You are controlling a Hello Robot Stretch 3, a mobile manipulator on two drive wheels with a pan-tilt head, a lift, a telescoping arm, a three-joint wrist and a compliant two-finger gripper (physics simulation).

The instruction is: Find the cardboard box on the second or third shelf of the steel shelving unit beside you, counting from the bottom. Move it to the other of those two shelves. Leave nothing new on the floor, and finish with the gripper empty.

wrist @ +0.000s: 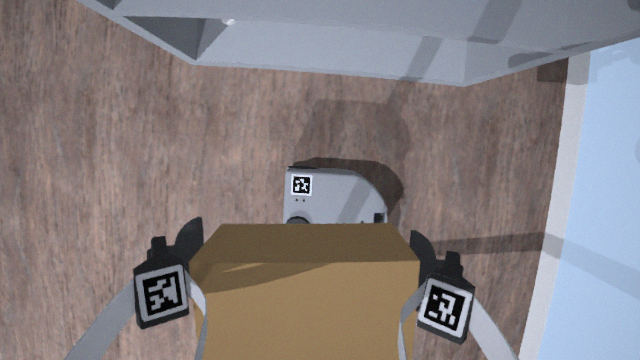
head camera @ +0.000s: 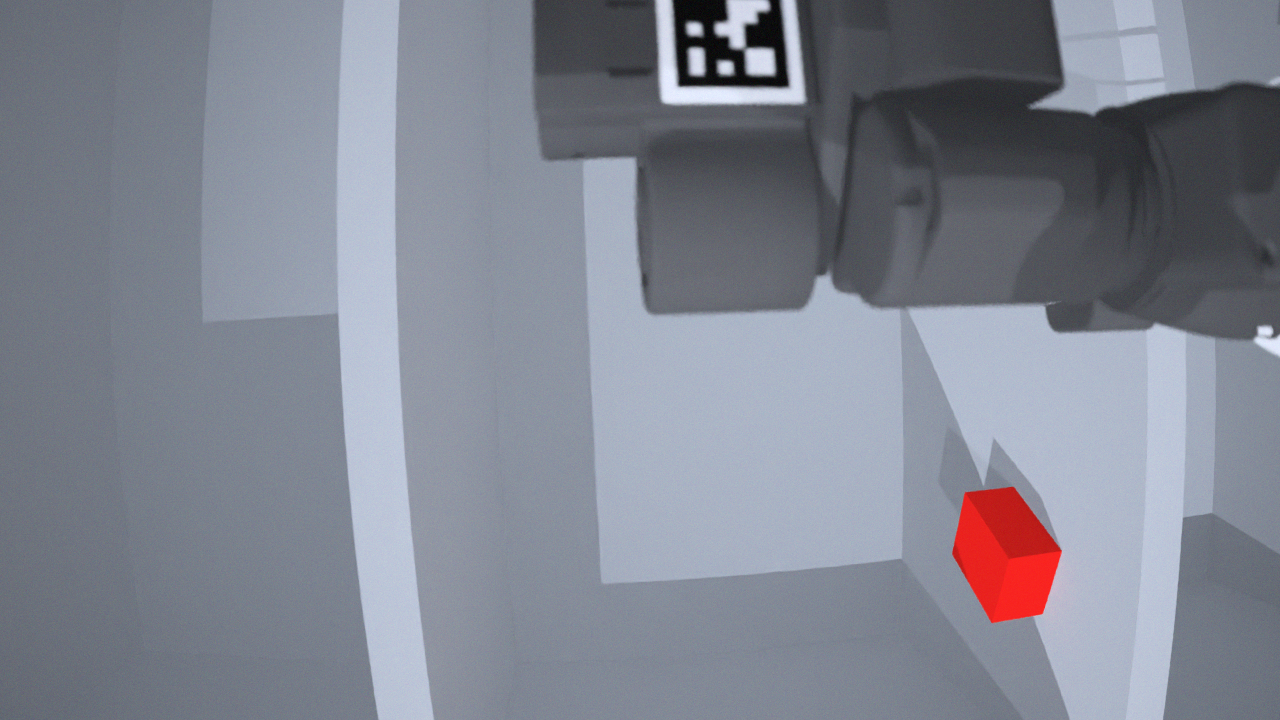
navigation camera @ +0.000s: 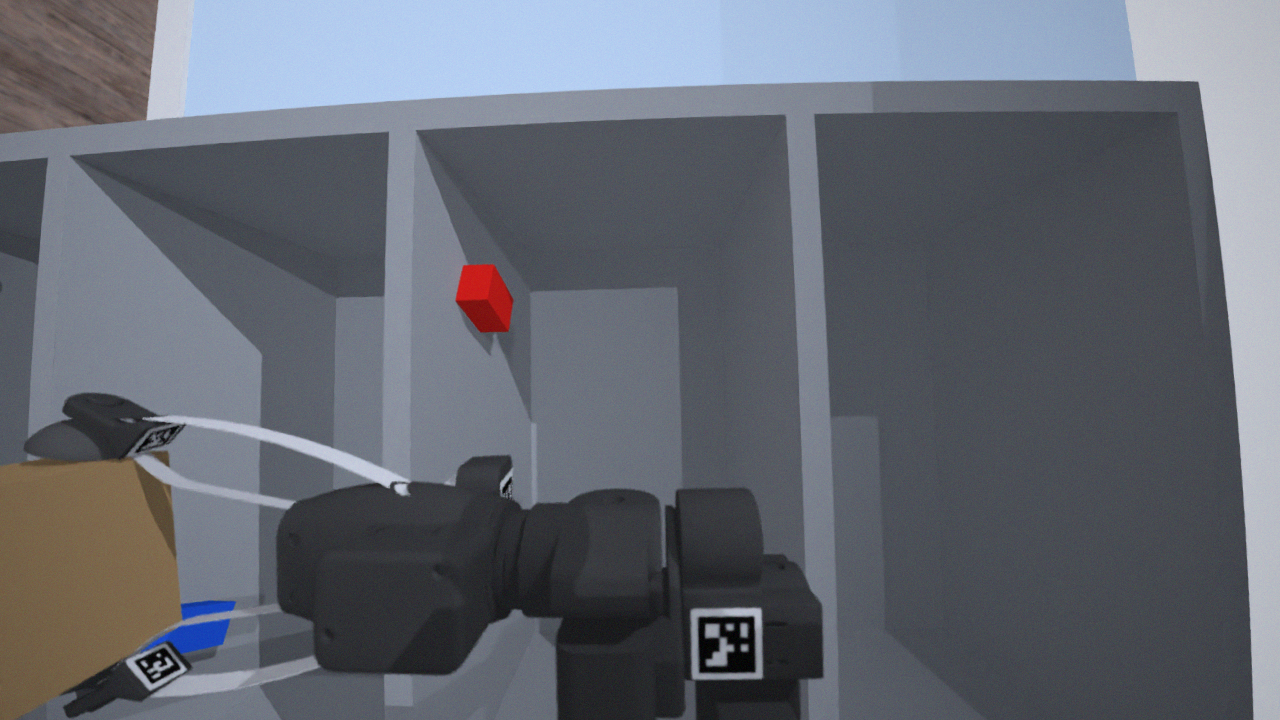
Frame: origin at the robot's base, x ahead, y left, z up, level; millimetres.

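Seen in the pictures: gripper, fingertip midpoint: (navigation camera: 56,548).
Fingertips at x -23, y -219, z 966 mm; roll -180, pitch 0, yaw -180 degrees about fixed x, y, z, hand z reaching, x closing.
Observation:
Offsets run from my fingertips to a thing's top centre.
The cardboard box @(1 mm back, 16 mm left, 49 mm up) (navigation camera: 80,582) (wrist: 310,310) is held between the two fingertips of my gripper (navigation camera: 111,546) (wrist: 306,252), which points down. Box and gripper are outside the steel shelving unit (head camera: 368,268) (navigation camera: 401,223) (wrist: 325,50), in front of it. In the navigation view, which shows the unit on its side, the box is cut off by the left edge, near the level of the shelf with the blue block. In the head view the wrist shows, and the fingers and box are out of view.
A red block @(200 mm ahead, 418 mm right, 70 mm up) (head camera: 1006,555) (navigation camera: 483,298) stands on the shelf above the one with a blue block @(282 mm back, 394 mm right, 387 mm down) (navigation camera: 207,624), partly hidden by the gripper. My base (wrist: 335,195) is on the wooden floor (wrist: 100,150) below the box. A pale blue surface (navigation camera: 626,44) (wrist: 600,200) lies beyond the unit's side.

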